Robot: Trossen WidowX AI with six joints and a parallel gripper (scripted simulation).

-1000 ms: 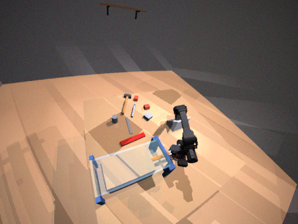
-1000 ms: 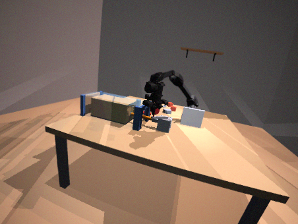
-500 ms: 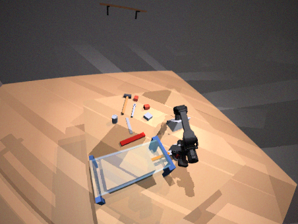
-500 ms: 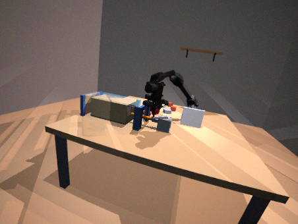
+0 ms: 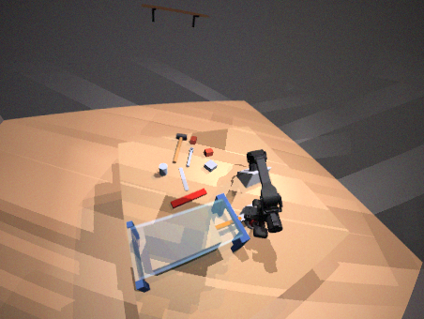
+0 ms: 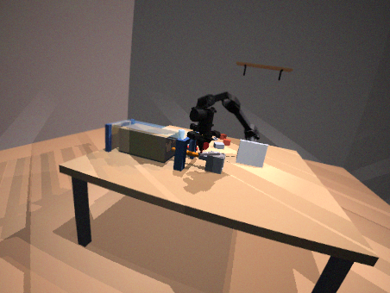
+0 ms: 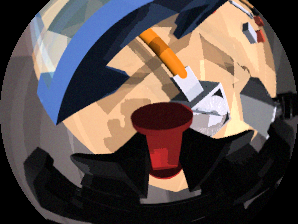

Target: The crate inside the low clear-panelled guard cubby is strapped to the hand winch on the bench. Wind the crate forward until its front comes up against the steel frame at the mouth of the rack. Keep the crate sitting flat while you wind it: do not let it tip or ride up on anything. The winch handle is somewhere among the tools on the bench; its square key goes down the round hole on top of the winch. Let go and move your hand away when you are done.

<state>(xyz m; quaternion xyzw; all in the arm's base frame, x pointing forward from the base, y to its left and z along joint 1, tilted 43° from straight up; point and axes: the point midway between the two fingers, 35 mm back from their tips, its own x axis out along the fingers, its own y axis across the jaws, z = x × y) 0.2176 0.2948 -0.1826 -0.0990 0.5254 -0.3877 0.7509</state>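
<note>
Now: gripper tip 2 cm past the winch handle, 3 cm to the left of it and 1 cm above it. From my gripper tip the other things lie so: red grip (2 cm above); then blue frame (9 cm ahead, 6 cm to the right, 1 cm below); then grey winch (8 cm behind, 9 cm to the right, 8 cm below).
</note>
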